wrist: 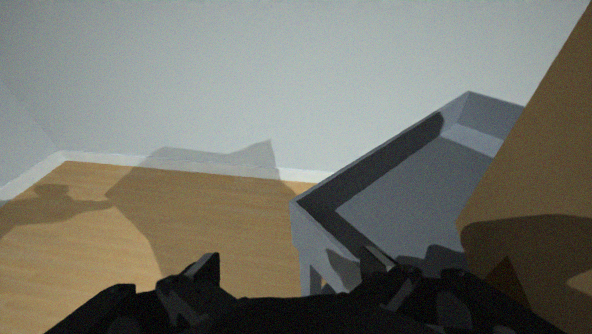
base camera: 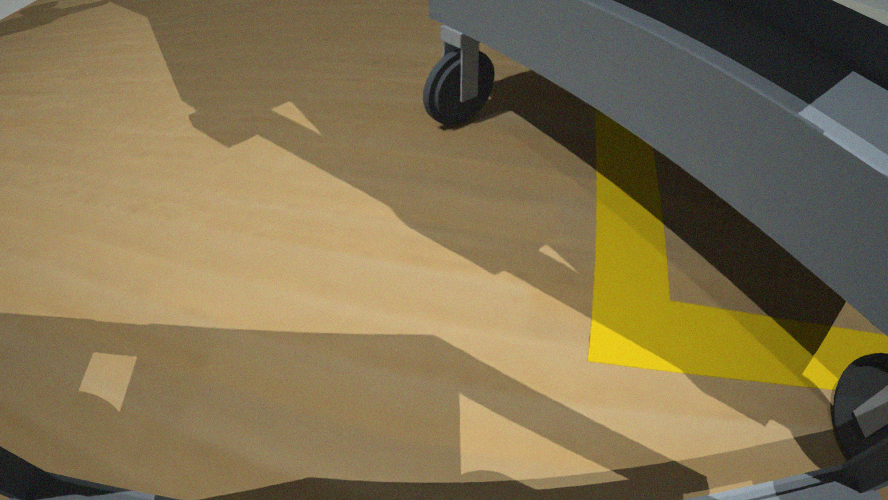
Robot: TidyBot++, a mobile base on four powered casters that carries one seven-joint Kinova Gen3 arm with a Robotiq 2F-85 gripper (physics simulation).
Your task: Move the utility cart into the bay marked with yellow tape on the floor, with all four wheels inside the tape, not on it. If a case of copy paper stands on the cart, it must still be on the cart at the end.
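Frame: origin at the arm's base, x right, y ahead, z up, level; centimetres.
Where they show: gripper, fingertip midpoint: (wrist: 290, 265).
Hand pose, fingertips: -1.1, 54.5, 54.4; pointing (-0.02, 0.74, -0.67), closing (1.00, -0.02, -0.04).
Note:
After its pixels a point has its place, as x, y, z.
The grey utility cart (base camera: 714, 124) {19.2, 37.4, -21.7} (wrist: 410, 200) {17.2, 71.2, 39.7} fills the upper right in the base camera view and stands at the right in the wrist view. A brown case (wrist: 545, 165) {19.8, 60.9, 55.0} stands on its top tray. One black wheel (base camera: 458, 86) {2.0, 61.6, -33.8} is on the floor left of the yellow tape (base camera: 624, 267) {16.9, 39.7, -39.6}, outside the corner. Another wheel (base camera: 863, 403) {33.2, 20.4, -34.3} is at the right edge, beside the tape's near strip, outside it. The other wheels are hidden. My gripper (wrist: 290, 265) {-1.1, 54.5, 54.4} is open; its right finger overlaps the cart's near corner in view, and contact cannot be told.
A pale wall (wrist: 225, 75) {-28.7, 169.6, 26.0} with a white baseboard (wrist: 200, 162) {-58.5, 175.8, -31.0} rises behind the cart; another wall meets it at the left. Wood floor (base camera: 217, 248) {-22.5, 42.7, -39.7} (wrist: 215, 225) {-42.8, 131.0, -39.7} with shadows lies left of the cart. Parts of my base show along the bottom of the base camera view.

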